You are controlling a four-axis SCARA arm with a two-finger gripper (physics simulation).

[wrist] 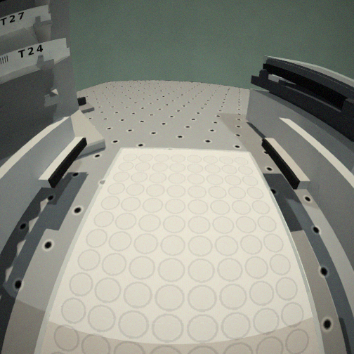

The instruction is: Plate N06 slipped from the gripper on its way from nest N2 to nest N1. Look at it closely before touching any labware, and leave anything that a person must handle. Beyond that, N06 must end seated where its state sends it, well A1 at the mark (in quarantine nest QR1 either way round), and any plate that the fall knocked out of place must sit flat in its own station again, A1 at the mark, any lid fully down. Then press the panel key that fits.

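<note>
A pale plate [187, 233] with rows of round wells fills the lower middle of the wrist view, its far edge a little beyond the fingertips. Its near end is cut off by the frame, and no label or A1 mark can be read on it. My gripper [173, 125] is open, with one black-padded finger on each side of the plate and a gap on both sides. The fingers do not touch the plate. Whether the plate lies quite flat cannot be told. The nests N1, N2 and QR1 and the panel cannot be made out.
A grey rack [59, 75] with shelves labelled T27 and T24 stands at the upper left. A dark-topped grey fixture [305, 90] stands at the right. A perforated deck [165, 120] runs back to a green wall [170, 40]. A light wedge-shaped block [87, 132] lies at the left.
</note>
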